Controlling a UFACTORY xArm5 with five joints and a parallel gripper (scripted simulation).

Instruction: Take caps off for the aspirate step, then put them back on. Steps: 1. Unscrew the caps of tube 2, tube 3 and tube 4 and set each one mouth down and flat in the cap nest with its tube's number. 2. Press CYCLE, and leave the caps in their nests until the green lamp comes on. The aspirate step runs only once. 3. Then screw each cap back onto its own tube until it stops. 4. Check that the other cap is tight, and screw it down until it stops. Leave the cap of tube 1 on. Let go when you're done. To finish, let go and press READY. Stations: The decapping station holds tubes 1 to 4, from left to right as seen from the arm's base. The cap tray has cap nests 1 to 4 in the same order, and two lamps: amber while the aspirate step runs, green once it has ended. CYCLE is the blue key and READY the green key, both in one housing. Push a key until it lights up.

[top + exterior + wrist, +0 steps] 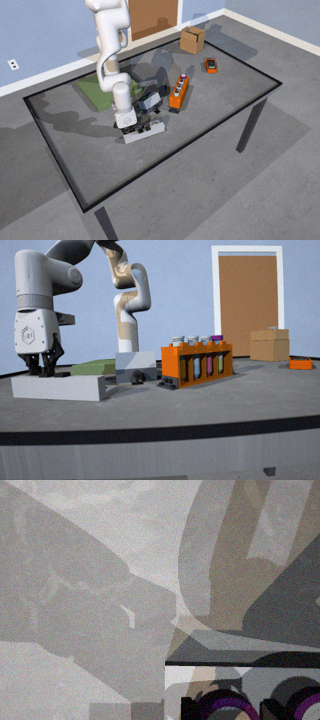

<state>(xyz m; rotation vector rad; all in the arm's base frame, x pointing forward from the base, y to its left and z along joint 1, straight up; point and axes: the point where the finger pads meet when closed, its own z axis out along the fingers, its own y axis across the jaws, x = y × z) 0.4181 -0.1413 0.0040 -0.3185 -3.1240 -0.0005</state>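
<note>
My hand is 15 cm past the blue CYCLE key, 23 cm to the right of it and 2 cm below it. Also, from my hand: tube 8 cm behind, 42 cm to the left; green READY key 14 cm behind, 19 cm to the left, 2 cm above; grey key housing 13 cm behind, 21 cm to the left, 1 cm above.
</note>
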